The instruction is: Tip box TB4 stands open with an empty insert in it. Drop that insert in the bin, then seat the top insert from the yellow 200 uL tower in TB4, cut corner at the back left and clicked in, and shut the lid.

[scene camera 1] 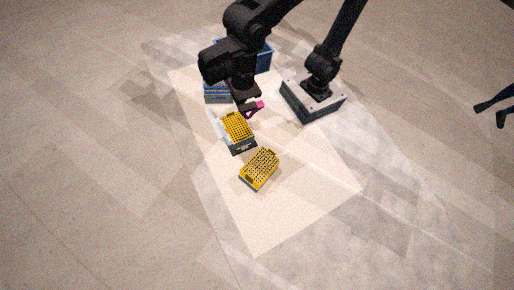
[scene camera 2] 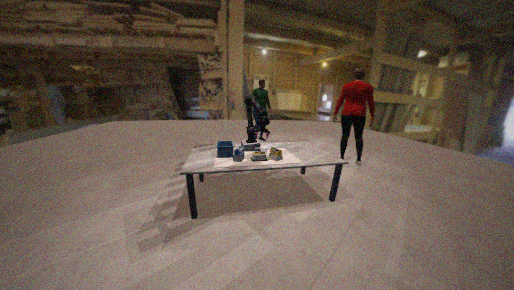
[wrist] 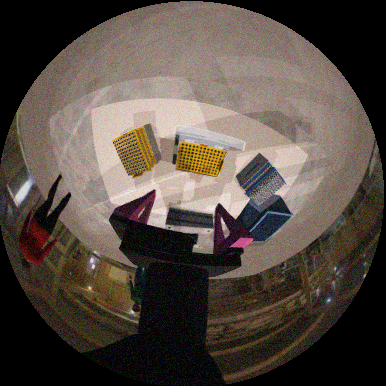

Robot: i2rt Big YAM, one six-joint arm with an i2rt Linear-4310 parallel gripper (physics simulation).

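Tip box TB4 [scene camera 1: 243,146] [scene camera 2: 259,156] stands open on the pale mat. Its clear lid [scene camera 1: 216,122] [wrist: 210,136] is swung back on the side away from the robot base. The yellow insert [scene camera 1: 236,127] [wrist: 201,158] sits in TB4, its holes dark. The yellow tower [scene camera 1: 260,167] [scene camera 2: 275,153] [wrist: 136,151] stands beside TB4, stacked inserts showing at its side. The blue bin [scene camera 1: 265,59] [scene camera 2: 225,149] [wrist: 270,222] is partly hidden by the arm in scene camera 1. My gripper [wrist: 186,199] is open and empty, above the table between TB4 and the robot base, apart from TB4.
A blue tower [scene camera 1: 218,95] [scene camera 2: 238,155] [wrist: 260,181] stands between TB4 and the bin, partly behind the arm in scene camera 1. The robot base [scene camera 1: 300,102] [wrist: 190,217] is beside the mat [scene camera 1: 295,200]. People in red [scene camera 2: 356,100] and green [scene camera 2: 261,95] stand beyond the table.
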